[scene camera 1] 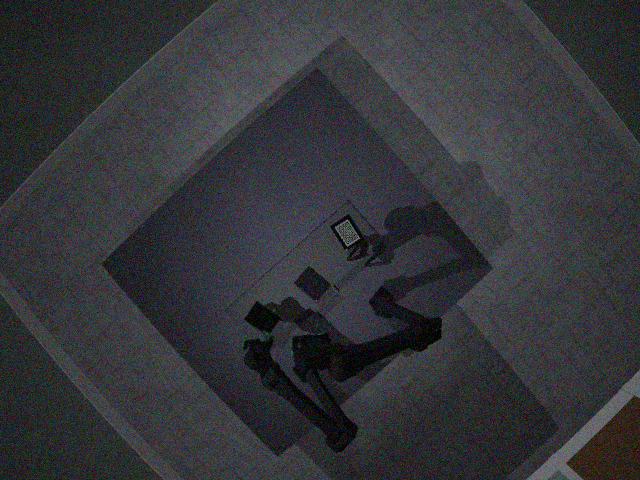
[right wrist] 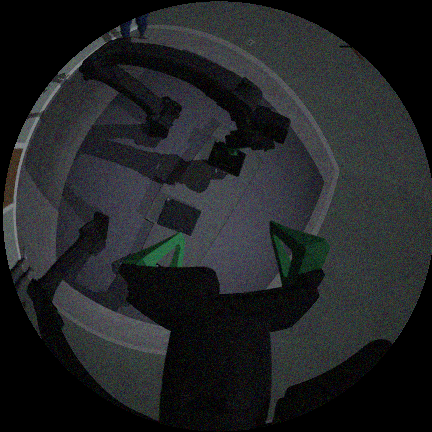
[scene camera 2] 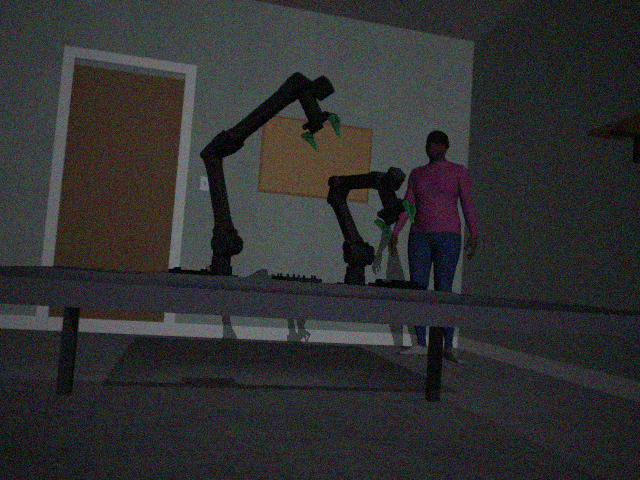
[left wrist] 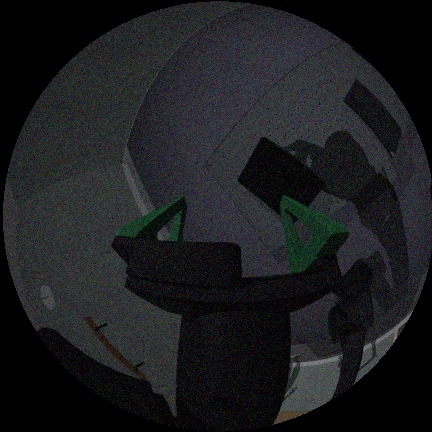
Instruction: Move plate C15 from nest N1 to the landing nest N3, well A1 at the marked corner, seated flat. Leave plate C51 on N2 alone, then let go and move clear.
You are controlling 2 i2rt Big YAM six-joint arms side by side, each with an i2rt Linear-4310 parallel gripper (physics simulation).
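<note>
The scene is dark; no label or marked corner is readable, so I cannot tell plates C15 and C51 or the nests apart by name. A white-patterned plate sits in a dark frame at the board's upper right. A dark grey block is in the middle. A black block is at the lower left. My left gripper is open and empty, raised near the black block. My right gripper is open and empty, high above the table.
A perforated board lies under the blocks on the table. The arms stand close together in scene camera 1 and cast shadows over the board. A person in a pink top stands behind the table.
</note>
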